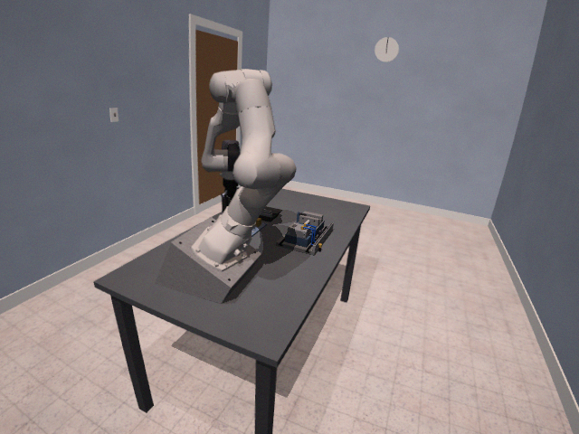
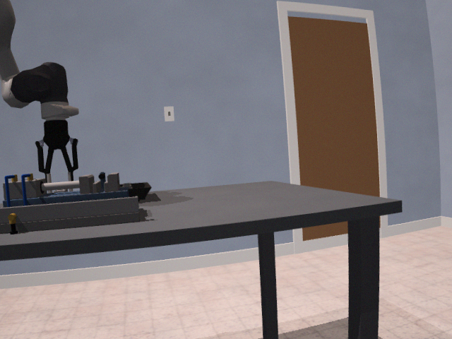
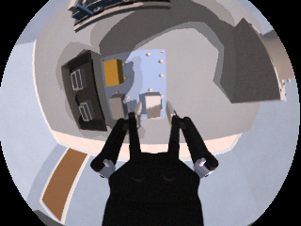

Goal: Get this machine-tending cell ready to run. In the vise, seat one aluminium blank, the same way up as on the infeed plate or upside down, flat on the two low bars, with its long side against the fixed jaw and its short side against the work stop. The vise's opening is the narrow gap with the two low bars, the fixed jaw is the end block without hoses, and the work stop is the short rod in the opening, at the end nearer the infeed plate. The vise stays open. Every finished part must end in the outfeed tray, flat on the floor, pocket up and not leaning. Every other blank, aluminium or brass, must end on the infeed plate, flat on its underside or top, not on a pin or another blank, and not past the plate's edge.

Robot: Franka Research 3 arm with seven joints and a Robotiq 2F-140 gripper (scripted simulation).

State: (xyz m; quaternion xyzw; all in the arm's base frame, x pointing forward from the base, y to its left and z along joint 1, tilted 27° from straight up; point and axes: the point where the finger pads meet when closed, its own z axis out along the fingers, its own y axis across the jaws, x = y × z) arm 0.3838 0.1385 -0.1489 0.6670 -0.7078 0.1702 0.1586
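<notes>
My hand is 14 cm short of the work stop, 33 cm to the left of it and 3 cm below it. From my hand the other things lie so: vise: 7 cm ahead, 38 cm to the right, 2 cm below; blue infeed plate: 5 cm ahead, 5 cm to the right, 6 cm below; brass blank: 9 cm ahead, 10 cm to the right, 4 cm below.
</notes>
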